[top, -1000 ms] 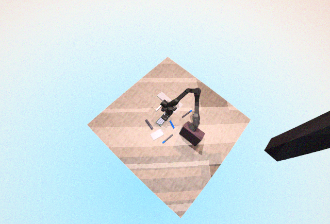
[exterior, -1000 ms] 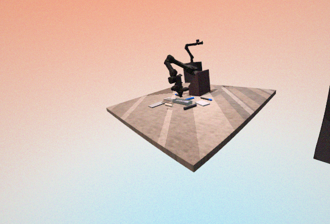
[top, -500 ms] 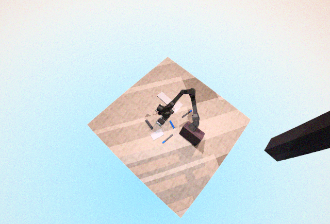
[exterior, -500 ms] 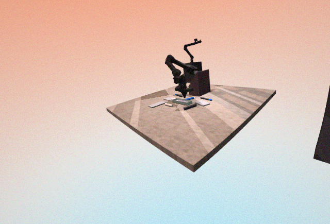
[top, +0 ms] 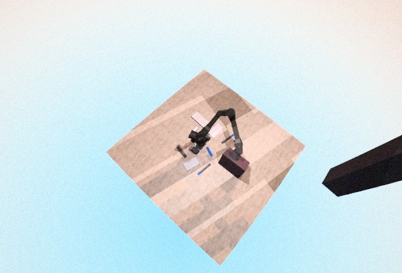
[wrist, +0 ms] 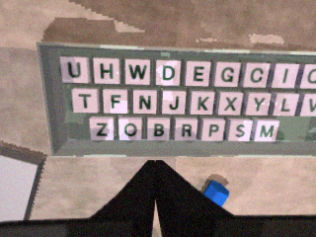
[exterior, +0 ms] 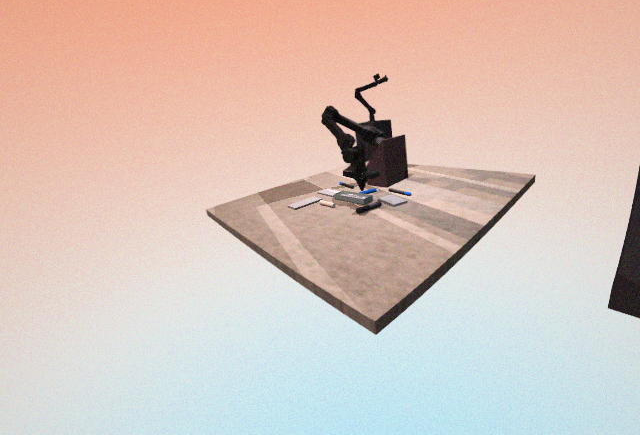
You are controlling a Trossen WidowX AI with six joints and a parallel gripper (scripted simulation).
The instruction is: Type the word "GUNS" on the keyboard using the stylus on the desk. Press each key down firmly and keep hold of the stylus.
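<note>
My gripper tip is now 110 mm past the blue stylus, 30 mm to the left of it and 30 mm above it. From my gripper tip the other things lie so: dark cylinder 90 mm ahead, 130 mm to the left, 30 mm below; then cream cylinder 160 mm ahead, 80 mm to the right, 30 mm below.
</note>
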